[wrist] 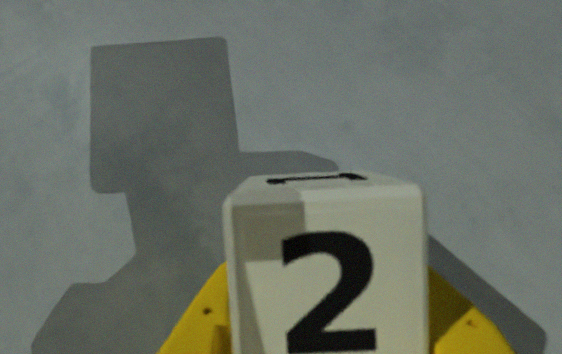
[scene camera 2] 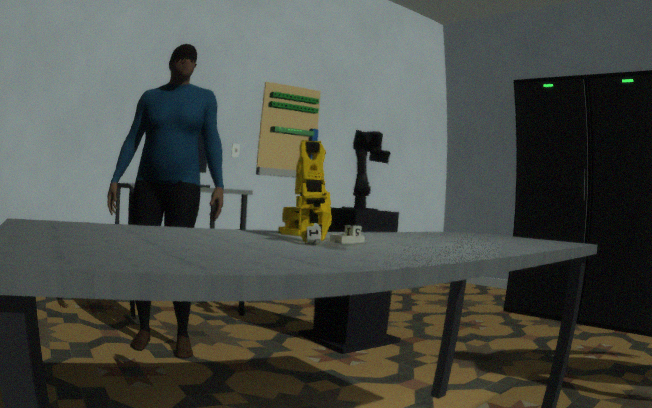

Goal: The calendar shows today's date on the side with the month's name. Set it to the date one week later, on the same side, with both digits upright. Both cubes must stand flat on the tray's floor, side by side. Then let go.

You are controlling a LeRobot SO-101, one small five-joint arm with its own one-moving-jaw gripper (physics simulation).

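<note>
A white cube [scene camera 2: 314, 232] [wrist: 327, 280] is between the jaws of my gripper [scene camera 2: 312, 237] [wrist: 328, 310]. The wrist view shows a large upright black 2 on its near face and a 1 lying sideways on the face beyond. Scene camera 2 shows a sideways 1 on its front. Yellow jaws press on its left and right sides; the tips are hidden behind it. The small white tray [scene camera 2: 347, 240] is just right of my gripper on the table. A white cube [scene camera 2: 353, 230] stands on it, with marks like 1 and 5 on two faces.
The grey table [scene camera 2: 210, 255] lies under the arm and tray. The arm's shadow [wrist: 165, 115] falls on the surface in the wrist view. Behind the table are a black robot arm [scene camera 2: 362, 170] on a dark pedestal and a person in blue [scene camera 2: 175, 130].
</note>
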